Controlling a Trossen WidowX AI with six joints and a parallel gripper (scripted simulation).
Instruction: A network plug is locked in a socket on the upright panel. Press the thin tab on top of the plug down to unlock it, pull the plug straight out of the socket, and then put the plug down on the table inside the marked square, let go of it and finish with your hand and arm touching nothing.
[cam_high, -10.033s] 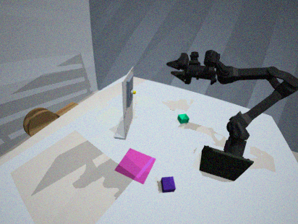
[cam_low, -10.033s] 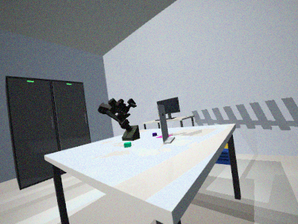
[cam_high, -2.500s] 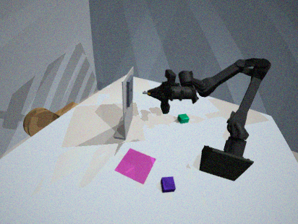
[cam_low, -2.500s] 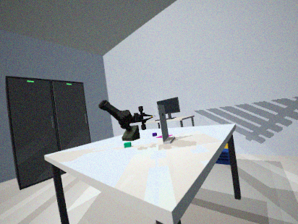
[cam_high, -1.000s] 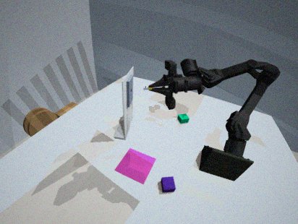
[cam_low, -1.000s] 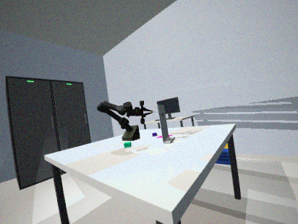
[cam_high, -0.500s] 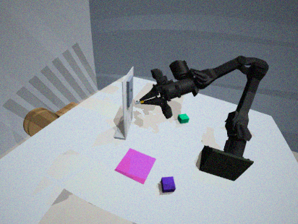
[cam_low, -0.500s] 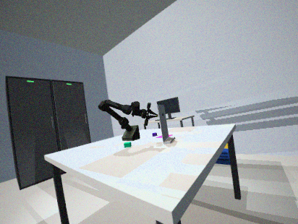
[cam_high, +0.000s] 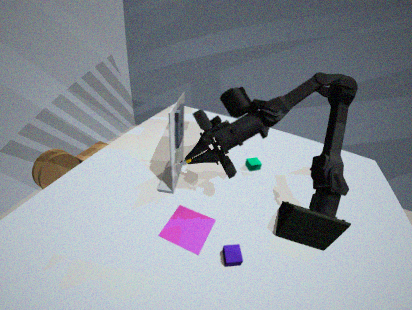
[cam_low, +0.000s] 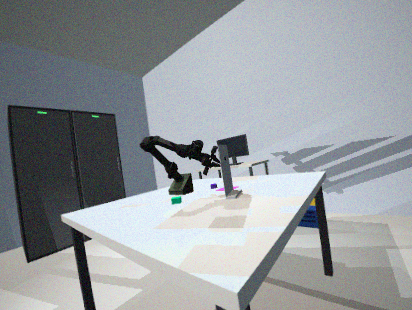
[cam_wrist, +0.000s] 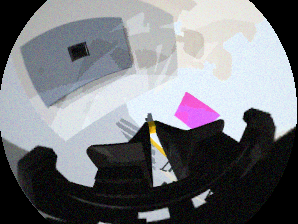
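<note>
Now: gripper tip 6 cm past the magenta marked square, 7 cm to the right of it and 16 cm above it. Round my gripper tip: network plug (right at my gripper tip); then grey upright panel (10 cm ahead, 7 cm to the right, 4 cm below); then purple block (20 cm behind, 8 cm to the left, 15 cm below).
</note>
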